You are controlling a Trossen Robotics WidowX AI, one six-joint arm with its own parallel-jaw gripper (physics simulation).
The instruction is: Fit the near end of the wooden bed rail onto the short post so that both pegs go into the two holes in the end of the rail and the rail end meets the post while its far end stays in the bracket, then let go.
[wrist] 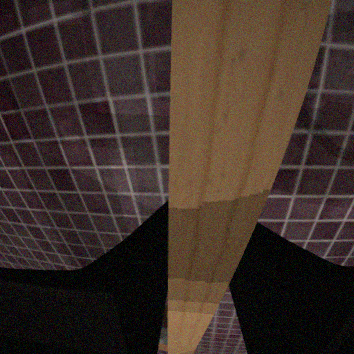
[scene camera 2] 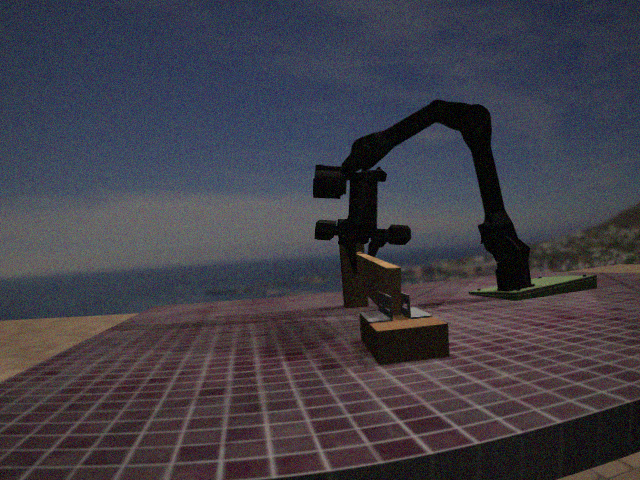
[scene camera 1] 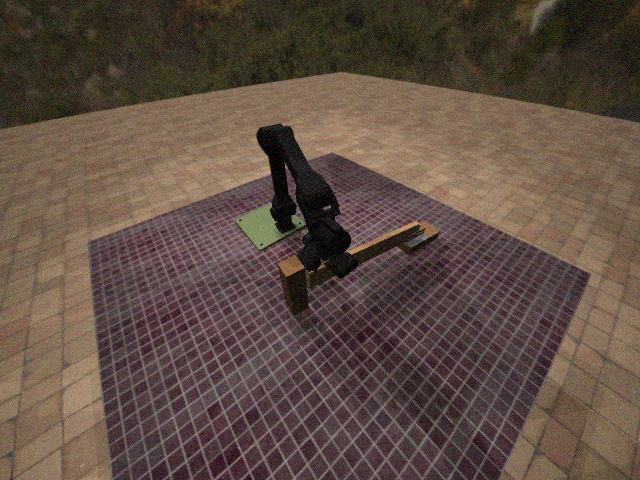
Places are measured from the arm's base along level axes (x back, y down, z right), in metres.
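Pixels of known places: gripper, fingertip midpoint: (wrist: 194, 209); arm's base, origin of the base link: (scene camera 2: 515, 288) (scene camera 1: 285, 226).
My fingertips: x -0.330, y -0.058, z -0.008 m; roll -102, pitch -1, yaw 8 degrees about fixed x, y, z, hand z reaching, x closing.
For each thing: its top centre in the pictures, then the offset to it from my fingertips. "spot": a spot on its surface instead. Level surfaces: height alone.
- long wooden rail, middle of its top: (scene camera 2: 368, 250) (scene camera 1: 370, 241) dx +0.001, dy -0.047, dz -0.131 m
- bracket, middle of its top: (scene camera 2: 392, 292) (scene camera 1: 413, 230) dx +0.000, dy +0.009, dz -0.342 m
- short post, surface spot: (scene camera 2: 353, 289) spot: dx -0.007, dy +0.034, dz +0.107 m
- low wooden block, middle of its top: (scene camera 2: 398, 318) (scene camera 1: 417, 233) dx +0.000, dy +0.038, dz -0.373 m
- purple tiled mat, its level: dy +0.074 m
The long wooden rail (scene camera 1: 385, 245) (scene camera 2: 382, 276) (wrist: 225, 100) stands on edge. Its far end sits between the metal plates of the bracket (scene camera 1: 421, 240) (scene camera 2: 383, 305). Its near end is raised above the mat and is beside the upper part of the short post (scene camera 1: 294, 289) (scene camera 2: 353, 289). Whether the rail end touches the post cannot be told. The pegs and the holes are hidden. My gripper (scene camera 1: 328, 263) (scene camera 2: 363, 254) (wrist: 194, 209) is shut on the rail close to its near end, with one dark finger on each side in the wrist view.
The bracket stands on a low wooden block (scene camera 1: 432, 231) (scene camera 2: 408, 343). The arm's base stands on a green plate (scene camera 1: 258, 232) (scene camera 2: 563, 283) behind the post and rail in the first scene view. A purple tiled mat (scene camera 1: 232, 372) (scene camera 2: 206, 392) lies under everything.
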